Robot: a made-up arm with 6 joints. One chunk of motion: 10 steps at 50 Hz.
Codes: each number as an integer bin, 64 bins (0 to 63) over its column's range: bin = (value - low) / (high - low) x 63, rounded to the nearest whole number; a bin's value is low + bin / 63 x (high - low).
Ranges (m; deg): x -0.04..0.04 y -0.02..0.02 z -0.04..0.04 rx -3..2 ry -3..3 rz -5..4
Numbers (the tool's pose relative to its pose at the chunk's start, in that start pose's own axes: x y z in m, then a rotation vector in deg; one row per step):
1: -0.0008 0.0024 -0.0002 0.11 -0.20 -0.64
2: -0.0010 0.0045 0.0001 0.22 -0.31 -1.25
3: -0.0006 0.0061 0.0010 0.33 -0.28 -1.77
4: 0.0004 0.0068 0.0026 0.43 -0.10 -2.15
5: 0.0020 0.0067 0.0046 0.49 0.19 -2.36
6: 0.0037 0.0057 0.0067 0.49 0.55 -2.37
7: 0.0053 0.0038 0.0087 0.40 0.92 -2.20
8: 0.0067 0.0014 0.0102 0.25 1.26 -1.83
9: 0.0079 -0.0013 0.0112 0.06 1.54 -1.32
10: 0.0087 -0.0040 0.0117 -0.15 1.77 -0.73
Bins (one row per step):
1: 31 35 31 39 29 31
2: 31 39 32 41 28 26
3: 31 41 32 42 29 23
4: 32 42 34 43 30 20
5: 33 42 35 44 33 18
6: 34 40 37 44 37 18
7: 36 37 38 43 41 20
8: 37 34 40 41 45 22
9: 38 29 40 39 48 26
10: 38 25 41 36 50 30

